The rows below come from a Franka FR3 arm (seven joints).
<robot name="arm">
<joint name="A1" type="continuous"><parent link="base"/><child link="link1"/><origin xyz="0 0 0.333" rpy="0 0 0"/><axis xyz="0 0 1"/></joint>
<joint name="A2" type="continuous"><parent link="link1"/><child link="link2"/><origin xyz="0 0 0" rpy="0 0 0"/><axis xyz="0 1 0"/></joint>
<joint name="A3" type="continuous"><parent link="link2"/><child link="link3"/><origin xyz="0 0 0.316" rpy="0 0 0"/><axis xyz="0 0 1"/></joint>
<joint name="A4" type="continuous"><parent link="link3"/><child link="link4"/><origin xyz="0.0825 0 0" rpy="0 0 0"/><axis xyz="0 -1 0"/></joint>
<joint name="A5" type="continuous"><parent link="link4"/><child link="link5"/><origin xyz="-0.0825 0 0.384" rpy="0 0 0"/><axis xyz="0 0 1"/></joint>
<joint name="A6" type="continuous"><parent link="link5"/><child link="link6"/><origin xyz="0 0 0" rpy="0 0 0"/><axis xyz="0 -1 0"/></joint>
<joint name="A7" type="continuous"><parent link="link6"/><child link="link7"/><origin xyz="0.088 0 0" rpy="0 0 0"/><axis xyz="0 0 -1"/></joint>
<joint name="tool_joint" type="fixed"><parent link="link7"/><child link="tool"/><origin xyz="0 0 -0.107" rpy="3.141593 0 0"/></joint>
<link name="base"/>
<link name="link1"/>
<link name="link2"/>
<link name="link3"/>
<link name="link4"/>
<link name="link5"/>
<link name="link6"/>
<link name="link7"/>
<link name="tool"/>
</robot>
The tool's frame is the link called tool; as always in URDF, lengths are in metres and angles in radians. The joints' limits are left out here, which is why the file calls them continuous.
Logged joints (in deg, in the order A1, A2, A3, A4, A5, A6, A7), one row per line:
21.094 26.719 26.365 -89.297 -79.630 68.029 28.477
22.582 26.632 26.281 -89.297 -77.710 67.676 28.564
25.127 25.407 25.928 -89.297 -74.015 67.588 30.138
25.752 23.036 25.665 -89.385 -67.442 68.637 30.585
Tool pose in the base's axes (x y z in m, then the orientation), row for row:
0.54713 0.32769 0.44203 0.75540 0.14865 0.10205 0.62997
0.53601 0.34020 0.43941 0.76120 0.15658 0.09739 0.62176
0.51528 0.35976 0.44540 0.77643 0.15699 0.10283 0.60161
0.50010 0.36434 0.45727 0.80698 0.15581 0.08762 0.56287
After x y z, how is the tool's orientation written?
As a quaternion, x y z w.
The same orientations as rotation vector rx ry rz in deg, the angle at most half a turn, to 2 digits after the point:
99.12 19.51 13.39
100.21 20.61 12.82
103.06 20.84 13.65
108.85 21.02 11.82

